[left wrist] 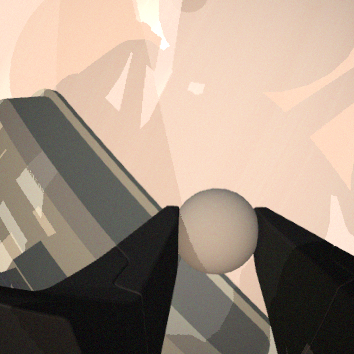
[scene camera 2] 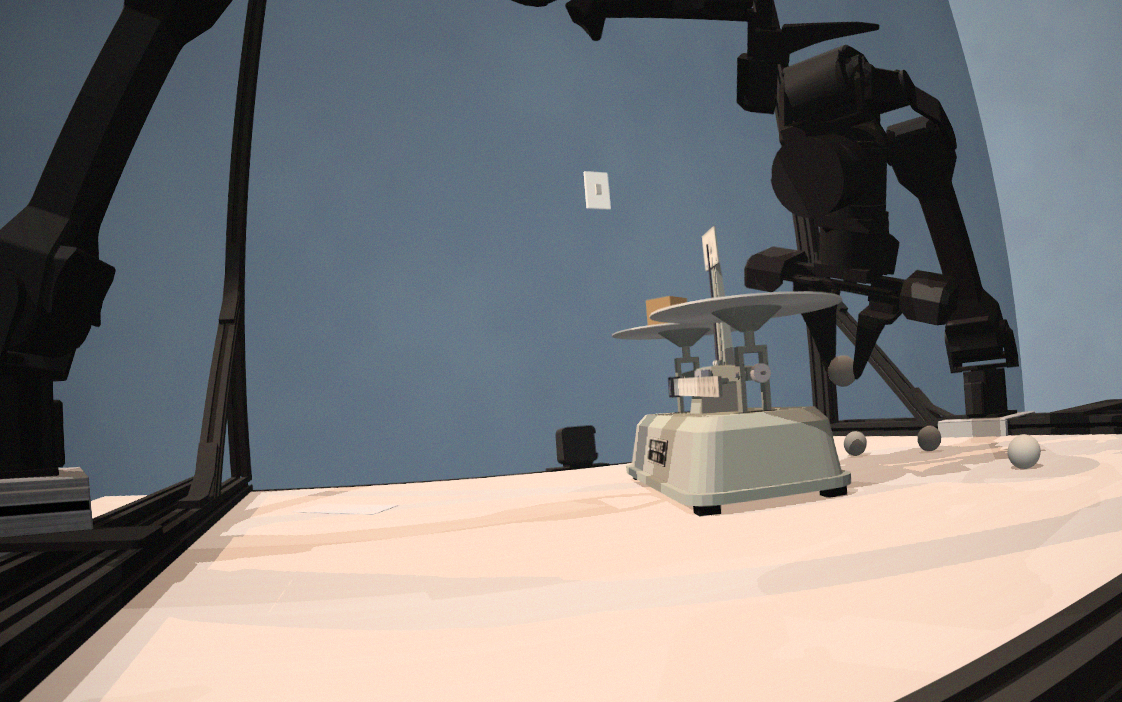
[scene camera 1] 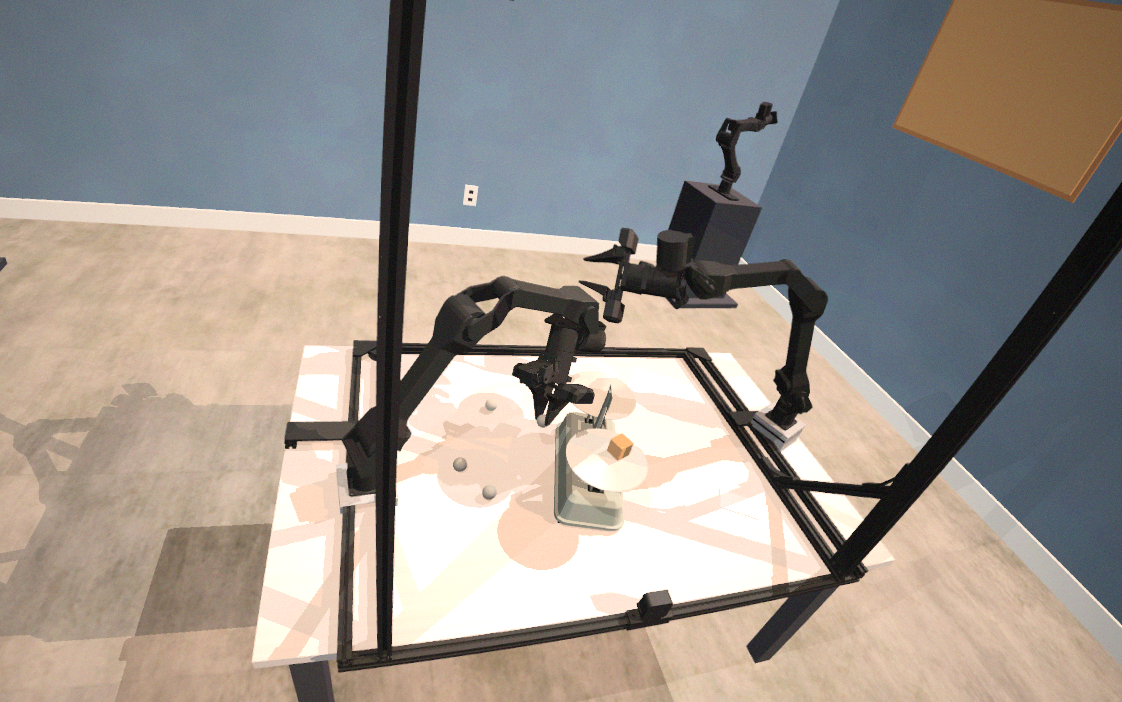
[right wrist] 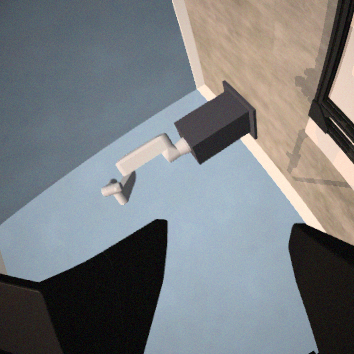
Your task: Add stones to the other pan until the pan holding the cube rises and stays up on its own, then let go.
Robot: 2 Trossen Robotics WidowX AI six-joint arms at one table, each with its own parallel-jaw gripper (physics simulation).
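Places are measured from the left arm's base along level axes (x ahead, y left, z up), in centimetres.
Pixels of known places: left gripper, fingertip midpoint: (left wrist: 215, 218) (scene camera 2: 843, 374) (scene camera 1: 542, 422); right gripper, fingertip midpoint: (scene camera 1: 581, 270) (right wrist: 230, 233); left arm's base at its link origin: (scene camera 2: 987, 416) (scene camera 1: 366, 480); right arm's base at its link origin: (scene camera 2: 7, 475) (scene camera 1: 780, 419).
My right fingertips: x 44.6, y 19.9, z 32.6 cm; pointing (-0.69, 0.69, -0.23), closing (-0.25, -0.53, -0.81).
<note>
Ahead of a thing's pixels: the offset from my right fingertips to its top centre. "pt": to the spot under its first point. Level surfaces: height alone.
An orange cube (scene camera 1: 619, 447) (scene camera 2: 659, 309) sits on one pan {dx -4.7, dy -33.8, dz -19.5 cm} (scene camera 1: 591, 468) (scene camera 2: 630, 333) of the grey-green balance scale {dx -1.1, dy -25.1, dz -11.4 cm} (scene camera 1: 576, 513) (scene camera 2: 744, 455). That pan appears lower than the other pan {pt dx +2.2, dy -13.1, dz -20.2 cm} (scene camera 2: 777, 304), whose rim shows no stone above it. My left gripper (scene camera 1: 543, 418) (scene camera 2: 844, 374) (left wrist: 215, 218) is shut on a round grey stone {dx -9.7, dy -17.0, dz -23.9 cm} (scene camera 1: 541, 420) (scene camera 2: 841, 370) (left wrist: 220, 240), beside the scale and below the higher pan's rim. Three more stones {dx -15.4, dy -2.1, dz -32.0 cm} (scene camera 1: 490, 405) {dx -26.5, dy -18.4, dz -32.0 cm} (scene camera 1: 460, 464) {dx -22.7, dy -26.3, dz -32.0 cm} (scene camera 1: 489, 491) lie on the table. My right gripper (scene camera 1: 584, 273) (right wrist: 230, 233) is partly open, empty, high behind the scale.
The scale's upright dial {pt dx -2.2, dy -25.3, dz -15.2 cm} (scene camera 1: 605, 407) (scene camera 2: 709, 248) stands between the pans. A black frame (scene camera 1: 513, 644) edges the white table {dz -34.7 cm} (scene camera 1: 463, 596), with a small black camera box {pt dx -4.3, dy -57.4, dz -29.4 cm} (scene camera 1: 655, 605) (scene camera 2: 575, 444) on its rail. A black post (scene camera 1: 395, 289) rises at the left of scene camera 1.
</note>
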